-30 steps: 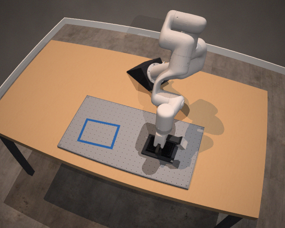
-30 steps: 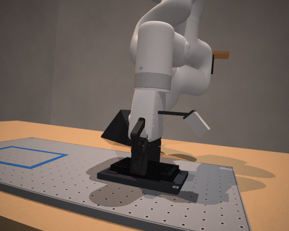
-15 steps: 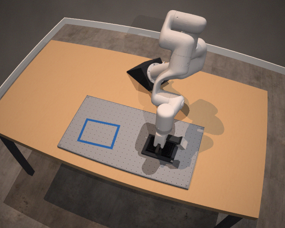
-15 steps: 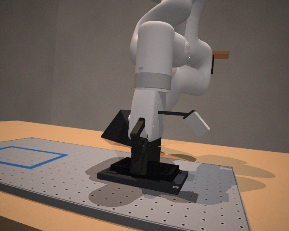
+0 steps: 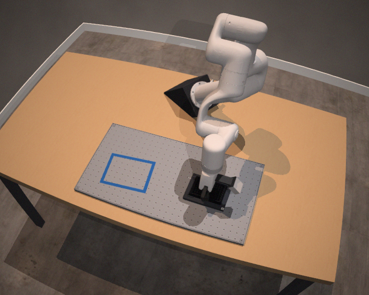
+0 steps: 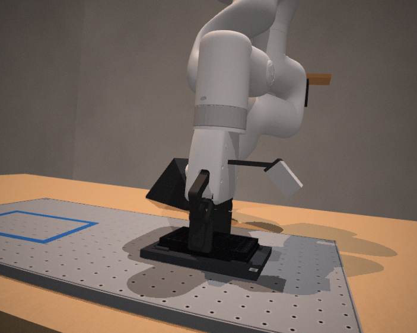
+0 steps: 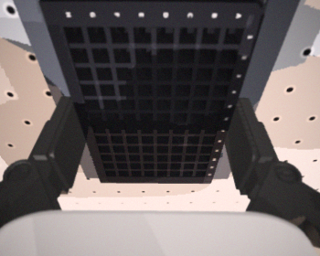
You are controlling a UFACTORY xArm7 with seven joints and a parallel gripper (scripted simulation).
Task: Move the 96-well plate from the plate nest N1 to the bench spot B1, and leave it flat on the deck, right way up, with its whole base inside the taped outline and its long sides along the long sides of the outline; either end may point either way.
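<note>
The black 96-well plate is 10 mm below my hand. From my hand the other things lie so: dark plate nest: 20 mm below; then white label: 90 mm to the left, 30 mm ahead, 20 mm below.
</note>
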